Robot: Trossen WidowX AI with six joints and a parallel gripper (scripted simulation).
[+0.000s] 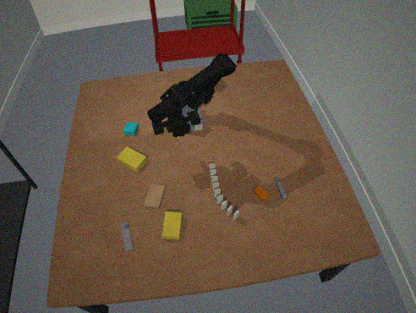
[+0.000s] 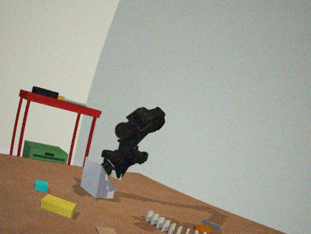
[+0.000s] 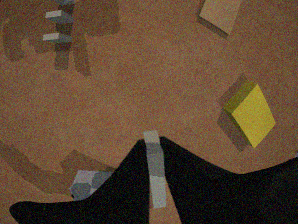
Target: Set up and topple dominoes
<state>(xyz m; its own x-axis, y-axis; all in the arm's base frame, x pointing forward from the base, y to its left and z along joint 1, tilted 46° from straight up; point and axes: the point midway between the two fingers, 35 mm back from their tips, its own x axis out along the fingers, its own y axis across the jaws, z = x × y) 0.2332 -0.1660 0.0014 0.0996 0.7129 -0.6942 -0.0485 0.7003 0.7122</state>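
My gripper tip is now 16 cm short of the tan block, 16 cm above it and 15 cm to the left of it. Also, from my gripper tip: yellow block (22 cm to the right, 15 cm below, 6 cm behind); teal block (25 cm behind, 20 cm to the right, 15 cm below); orange block (28 cm to the left, 28 cm ahead, 15 cm below).
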